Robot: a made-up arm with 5 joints.
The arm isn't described. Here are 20 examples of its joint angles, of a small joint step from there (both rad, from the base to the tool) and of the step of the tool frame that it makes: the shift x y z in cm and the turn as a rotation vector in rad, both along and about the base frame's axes.
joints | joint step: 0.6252 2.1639 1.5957 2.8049 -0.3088 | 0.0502 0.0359 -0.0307 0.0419 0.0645
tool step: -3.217 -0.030 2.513 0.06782 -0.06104 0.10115
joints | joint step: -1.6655 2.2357 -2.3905 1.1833 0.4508 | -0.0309 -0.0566 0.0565 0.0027 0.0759
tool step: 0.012 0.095 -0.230 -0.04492 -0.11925 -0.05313
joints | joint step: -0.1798 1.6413 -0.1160 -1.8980 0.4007 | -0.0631 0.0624 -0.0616 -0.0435 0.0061
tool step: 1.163 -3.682 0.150 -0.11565 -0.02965 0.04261
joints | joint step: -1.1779 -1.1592 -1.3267 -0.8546 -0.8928 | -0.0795 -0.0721 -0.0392 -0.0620 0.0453
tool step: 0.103 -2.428 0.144 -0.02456 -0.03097 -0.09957
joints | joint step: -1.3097 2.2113 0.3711 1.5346 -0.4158 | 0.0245 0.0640 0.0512 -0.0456 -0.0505
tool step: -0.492 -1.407 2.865 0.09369 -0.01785 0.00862
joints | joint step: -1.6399 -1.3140 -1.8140 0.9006 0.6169 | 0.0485 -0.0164 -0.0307 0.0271 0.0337
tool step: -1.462 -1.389 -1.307 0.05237 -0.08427 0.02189
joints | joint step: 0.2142 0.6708 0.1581 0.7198 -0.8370 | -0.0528 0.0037 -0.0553 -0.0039 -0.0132
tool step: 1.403 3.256 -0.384 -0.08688 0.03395 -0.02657
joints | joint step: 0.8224 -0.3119 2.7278 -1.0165 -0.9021 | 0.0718 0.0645 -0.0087 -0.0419 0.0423
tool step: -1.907 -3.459 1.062 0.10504 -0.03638 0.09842
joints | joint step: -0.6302 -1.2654 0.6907 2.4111 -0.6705 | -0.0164 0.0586 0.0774 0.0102 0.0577
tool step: -0.303 -1.761 0.348 -0.10856 0.05682 0.12395
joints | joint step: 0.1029 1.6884 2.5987 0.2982 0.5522 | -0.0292 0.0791 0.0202 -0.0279 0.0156
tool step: 0.953 -1.326 0.926 -0.02335 0.01468 0.05775
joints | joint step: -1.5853 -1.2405 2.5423 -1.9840 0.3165 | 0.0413 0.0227 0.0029 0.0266 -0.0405
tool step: 0.890 -1.125 1.393 0.03555 -0.00085 -0.01913
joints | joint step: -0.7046 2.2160 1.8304 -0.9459 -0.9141 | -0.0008 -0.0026 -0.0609 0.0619 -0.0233
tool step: -0.472 -2.627 -0.803 -0.02715 -0.01482 0.06113
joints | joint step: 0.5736 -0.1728 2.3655 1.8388 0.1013 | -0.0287 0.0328 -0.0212 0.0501 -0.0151
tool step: 1.388 -2.891 0.865 -0.05233 -0.00474 0.06599
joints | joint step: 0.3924 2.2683 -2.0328 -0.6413 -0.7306 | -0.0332 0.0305 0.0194 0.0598 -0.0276
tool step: -1.091 0.566 -0.010 0.01121 0.03821 -0.00395
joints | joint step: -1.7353 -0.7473 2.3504 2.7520 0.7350 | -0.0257 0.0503 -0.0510 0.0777 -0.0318
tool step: 3.751 1.923 2.805 0.04613 0.05822 -0.10026
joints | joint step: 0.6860 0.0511 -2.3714 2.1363 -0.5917 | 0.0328 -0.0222 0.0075 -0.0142 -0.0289
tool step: 0.119 1.080 -0.674 0.02875 0.00578 0.02484
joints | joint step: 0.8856 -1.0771 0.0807 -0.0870 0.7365 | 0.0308 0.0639 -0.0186 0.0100 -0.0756
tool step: -0.976 1.118 2.679 -0.01827 -0.07348 0.03759
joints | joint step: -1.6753 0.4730 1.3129 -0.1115 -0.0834 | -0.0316 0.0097 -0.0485 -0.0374 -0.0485
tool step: 0.739 -2.103 -0.954 -0.06130 -0.03158 0.00339
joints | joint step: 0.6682 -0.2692 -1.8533 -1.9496 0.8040 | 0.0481 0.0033 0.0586 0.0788 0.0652
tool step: 0.108 2.695 -1.947 -0.03878 -0.03957 -0.09149
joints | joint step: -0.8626 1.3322 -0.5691 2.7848 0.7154 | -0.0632 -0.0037 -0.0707 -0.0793 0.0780
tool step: -0.005 1.807 -1.040 -0.07685 0.02403 0.03240
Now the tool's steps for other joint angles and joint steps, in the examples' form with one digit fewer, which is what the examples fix.
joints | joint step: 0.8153 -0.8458 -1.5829 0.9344 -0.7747 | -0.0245 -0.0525 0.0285 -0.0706 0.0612
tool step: -0.27 -0.04 0.39 0.0249 -0.0028 -0.0235
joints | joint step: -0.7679 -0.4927 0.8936 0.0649 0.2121 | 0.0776 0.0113 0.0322 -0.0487 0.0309
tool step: 0.09 0.41 1.47 0.0471 -0.0074 0.0088
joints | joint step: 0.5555 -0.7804 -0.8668 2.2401 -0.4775 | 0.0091 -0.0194 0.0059 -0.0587 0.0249
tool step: 1.45 0.05 0.53 -0.0126 -0.0148 0.0326
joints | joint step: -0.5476 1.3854 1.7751 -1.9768 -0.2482 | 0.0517 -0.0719 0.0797 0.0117 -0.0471
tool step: 1.09 0.06 5.10 0.0967 -0.0927 -0.0250
